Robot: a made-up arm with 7 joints.
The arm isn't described. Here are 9 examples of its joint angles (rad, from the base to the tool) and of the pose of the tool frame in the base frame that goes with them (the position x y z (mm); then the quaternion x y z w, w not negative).
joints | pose
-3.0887 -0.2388 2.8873 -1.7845 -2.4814 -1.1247 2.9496 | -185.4 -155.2 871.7 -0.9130 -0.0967 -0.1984 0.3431
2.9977 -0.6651 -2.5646 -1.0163 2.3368 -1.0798 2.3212 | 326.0 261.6 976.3 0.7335 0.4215 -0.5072 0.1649
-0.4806 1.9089 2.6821 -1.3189 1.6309 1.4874 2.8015 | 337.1 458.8 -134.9 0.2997 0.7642 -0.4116 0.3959
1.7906 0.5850 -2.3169 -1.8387 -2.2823 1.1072 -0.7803 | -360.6 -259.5 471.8 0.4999 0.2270 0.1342 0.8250
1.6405 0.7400 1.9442 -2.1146 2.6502 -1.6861 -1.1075 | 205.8 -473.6 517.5 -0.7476 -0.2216 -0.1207 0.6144
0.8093 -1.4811 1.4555 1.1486 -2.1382 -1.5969 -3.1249 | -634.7 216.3 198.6 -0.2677 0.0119 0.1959 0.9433
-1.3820 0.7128 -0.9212 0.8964 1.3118 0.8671 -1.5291 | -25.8 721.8 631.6 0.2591 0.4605 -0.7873 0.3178
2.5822 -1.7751 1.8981 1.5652 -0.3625 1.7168 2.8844 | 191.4 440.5 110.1 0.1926 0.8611 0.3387 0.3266
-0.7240 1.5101 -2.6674 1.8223 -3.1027 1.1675 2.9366 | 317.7 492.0 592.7 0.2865 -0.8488 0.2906 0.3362
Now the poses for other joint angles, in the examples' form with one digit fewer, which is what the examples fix.
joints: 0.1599 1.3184 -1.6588 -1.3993 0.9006 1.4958 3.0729
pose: 641 -380 271 0.323 -0.313 -0.662 0.600
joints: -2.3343 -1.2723 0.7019 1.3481 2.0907 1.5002 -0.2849
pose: 631 -241 555 0.536 -0.060 -0.839 0.066
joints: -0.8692 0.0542 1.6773 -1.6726 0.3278 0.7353 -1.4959
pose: -272 269 836 0.847 0.254 0.300 0.358
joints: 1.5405 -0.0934 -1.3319 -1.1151 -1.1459 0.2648 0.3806
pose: -370 163 971 0.838 0.195 0.367 0.354
